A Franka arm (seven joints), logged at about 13 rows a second.
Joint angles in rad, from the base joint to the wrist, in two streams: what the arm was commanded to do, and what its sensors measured. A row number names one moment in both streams.
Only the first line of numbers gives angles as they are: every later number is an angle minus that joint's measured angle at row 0.
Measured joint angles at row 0:
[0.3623 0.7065 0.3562 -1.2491 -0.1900 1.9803 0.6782]
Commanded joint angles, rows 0 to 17:
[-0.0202 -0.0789 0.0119 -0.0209 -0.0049 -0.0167 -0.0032]
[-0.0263 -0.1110 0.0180 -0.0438 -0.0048 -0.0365 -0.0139]
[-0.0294 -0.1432 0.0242 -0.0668 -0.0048 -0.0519 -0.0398]
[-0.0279 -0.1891 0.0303 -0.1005 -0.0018 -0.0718 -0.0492]
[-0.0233 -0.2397 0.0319 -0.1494 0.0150 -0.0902 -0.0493]
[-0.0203 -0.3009 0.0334 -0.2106 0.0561 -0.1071 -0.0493]
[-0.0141 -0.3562 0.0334 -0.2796 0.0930 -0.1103 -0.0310]
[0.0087 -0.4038 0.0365 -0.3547 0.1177 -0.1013 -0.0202]
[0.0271 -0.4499 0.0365 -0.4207 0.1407 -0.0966 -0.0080]
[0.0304 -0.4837 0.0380 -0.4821 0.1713 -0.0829 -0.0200]
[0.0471 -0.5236 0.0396 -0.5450 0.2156 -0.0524 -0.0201]
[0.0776 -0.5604 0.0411 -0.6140 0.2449 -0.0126 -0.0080]
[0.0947 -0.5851 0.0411 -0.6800 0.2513 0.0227 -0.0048]
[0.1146 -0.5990 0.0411 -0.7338 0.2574 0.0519 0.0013]
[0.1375 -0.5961 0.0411 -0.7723 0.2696 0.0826 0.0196]
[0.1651 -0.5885 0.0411 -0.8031 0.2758 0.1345 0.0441]
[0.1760 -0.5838 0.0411 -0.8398 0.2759 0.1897 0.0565]
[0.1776 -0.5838 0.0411 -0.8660 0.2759 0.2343 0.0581]
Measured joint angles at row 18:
[0.1792 -0.5565 0.0431 -0.7914 0.2504 0.1551 0.0456]
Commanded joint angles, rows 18 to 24:
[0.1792 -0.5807 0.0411 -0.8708 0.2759 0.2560 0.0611]
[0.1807 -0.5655 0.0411 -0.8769 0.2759 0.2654 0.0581]
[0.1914 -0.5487 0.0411 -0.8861 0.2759 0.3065 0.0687]
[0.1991 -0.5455 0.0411 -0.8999 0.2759 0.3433 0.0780]
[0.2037 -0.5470 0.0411 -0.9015 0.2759 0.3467 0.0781]
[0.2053 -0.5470 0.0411 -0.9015 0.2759 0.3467 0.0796]
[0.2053 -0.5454 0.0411 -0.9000 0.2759 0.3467 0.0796]
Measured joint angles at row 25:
[0.2010 -0.5381 0.0416 -0.8855 0.2536 0.3190 0.0580]
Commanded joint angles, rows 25 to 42:
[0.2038 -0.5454 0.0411 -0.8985 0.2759 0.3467 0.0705]
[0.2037 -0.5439 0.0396 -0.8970 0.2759 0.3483 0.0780]
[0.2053 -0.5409 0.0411 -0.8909 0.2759 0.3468 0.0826]
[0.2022 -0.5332 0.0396 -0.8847 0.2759 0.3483 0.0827]
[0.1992 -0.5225 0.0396 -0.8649 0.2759 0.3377 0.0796]
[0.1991 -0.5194 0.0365 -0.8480 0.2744 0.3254 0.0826]
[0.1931 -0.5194 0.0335 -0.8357 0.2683 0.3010 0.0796]
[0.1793 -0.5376 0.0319 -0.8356 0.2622 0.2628 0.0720]
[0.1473 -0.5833 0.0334 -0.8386 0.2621 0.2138 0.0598]
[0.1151 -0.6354 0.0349 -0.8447 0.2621 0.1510 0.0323]
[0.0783 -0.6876 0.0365 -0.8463 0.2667 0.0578 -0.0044]
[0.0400 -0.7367 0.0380 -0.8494 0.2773 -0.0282 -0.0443]
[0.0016 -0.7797 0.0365 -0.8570 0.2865 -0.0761 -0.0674]
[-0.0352 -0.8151 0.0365 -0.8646 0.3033 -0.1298 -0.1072]
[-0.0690 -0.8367 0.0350 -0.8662 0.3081 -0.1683 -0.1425]
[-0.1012 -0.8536 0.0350 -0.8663 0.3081 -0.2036 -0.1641]
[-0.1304 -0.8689 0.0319 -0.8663 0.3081 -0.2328 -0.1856]
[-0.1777 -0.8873 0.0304 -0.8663 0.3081 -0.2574 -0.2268]
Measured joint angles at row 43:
[-0.1065 -0.8439 0.0249 -0.8390 0.2796 -0.2321 -0.1553]
